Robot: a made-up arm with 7 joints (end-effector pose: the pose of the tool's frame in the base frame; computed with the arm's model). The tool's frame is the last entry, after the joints.
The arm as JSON. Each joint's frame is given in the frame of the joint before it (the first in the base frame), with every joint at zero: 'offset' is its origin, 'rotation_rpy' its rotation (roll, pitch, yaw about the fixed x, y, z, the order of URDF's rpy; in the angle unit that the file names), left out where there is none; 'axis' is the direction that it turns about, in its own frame. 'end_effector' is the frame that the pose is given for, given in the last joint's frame.
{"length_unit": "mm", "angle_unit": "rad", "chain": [
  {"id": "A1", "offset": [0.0, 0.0, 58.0], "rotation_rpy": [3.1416, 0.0, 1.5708], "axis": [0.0, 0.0, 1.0]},
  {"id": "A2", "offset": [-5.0, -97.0, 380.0], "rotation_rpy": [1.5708, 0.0, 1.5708], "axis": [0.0, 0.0, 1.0]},
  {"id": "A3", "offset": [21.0, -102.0, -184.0], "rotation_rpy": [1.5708, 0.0, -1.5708], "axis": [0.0, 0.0, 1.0]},
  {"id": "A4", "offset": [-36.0, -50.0, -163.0], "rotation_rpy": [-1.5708, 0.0, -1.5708], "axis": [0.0, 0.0, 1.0]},
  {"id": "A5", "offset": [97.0, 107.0, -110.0], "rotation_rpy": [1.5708, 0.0, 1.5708], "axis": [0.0, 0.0, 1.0]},
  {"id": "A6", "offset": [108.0, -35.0, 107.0], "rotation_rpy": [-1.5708, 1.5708, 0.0], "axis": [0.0, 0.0, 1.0]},
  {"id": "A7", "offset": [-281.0, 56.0, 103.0], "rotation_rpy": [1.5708, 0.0, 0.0], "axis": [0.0, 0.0, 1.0]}
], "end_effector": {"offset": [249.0, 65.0, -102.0], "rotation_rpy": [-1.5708, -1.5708, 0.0]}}
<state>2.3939 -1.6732 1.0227 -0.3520 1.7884 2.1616 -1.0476</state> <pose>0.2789 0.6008 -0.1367 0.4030 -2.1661 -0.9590</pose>
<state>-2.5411 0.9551 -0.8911 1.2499 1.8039 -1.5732 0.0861</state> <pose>0.1228 0.1298 -0.5291 0.5149 1.7753 0.0327</pose>
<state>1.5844 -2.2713 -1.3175 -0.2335 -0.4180 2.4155 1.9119</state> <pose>-0.1387 0.5610 0.4048 -0.3504 1.4125 0.8923</pose>
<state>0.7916 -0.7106 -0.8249 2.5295 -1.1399 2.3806 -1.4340</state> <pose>0.3284 0.1052 -0.2979 0.2589 -0.0616 -2.4127</pose>
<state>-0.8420 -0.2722 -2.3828 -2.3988 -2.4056 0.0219 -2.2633</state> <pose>0.0625 -0.6233 -0.0447 -2.0953 -0.9619 -1.6169</pose>
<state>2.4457 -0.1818 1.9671 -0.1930 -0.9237 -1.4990 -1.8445</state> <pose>-0.0721 0.2752 -0.0995 -0.4074 -1.0660 -0.3104</pose>
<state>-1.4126 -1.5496 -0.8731 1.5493 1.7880 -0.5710 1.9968</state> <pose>-0.0259 0.2402 0.3443 0.1810 -0.6595 -0.4804</pose>
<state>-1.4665 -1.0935 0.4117 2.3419 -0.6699 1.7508 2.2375</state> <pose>-0.2461 0.3030 -0.6585 -1.9804 1.1127 -0.0408</pose>
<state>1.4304 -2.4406 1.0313 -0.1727 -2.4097 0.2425 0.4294</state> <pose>-0.7375 0.5039 -0.2926 0.8579 -1.1856 -1.4832</pose>
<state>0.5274 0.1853 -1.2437 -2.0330 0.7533 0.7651 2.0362</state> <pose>-0.6265 -0.0955 0.0346 1.8011 -1.1918 -1.7571</pose>
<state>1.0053 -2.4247 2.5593 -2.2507 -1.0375 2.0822 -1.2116</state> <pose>-0.5708 0.0299 -0.7698 1.1357 -0.0740 1.5050</pose>
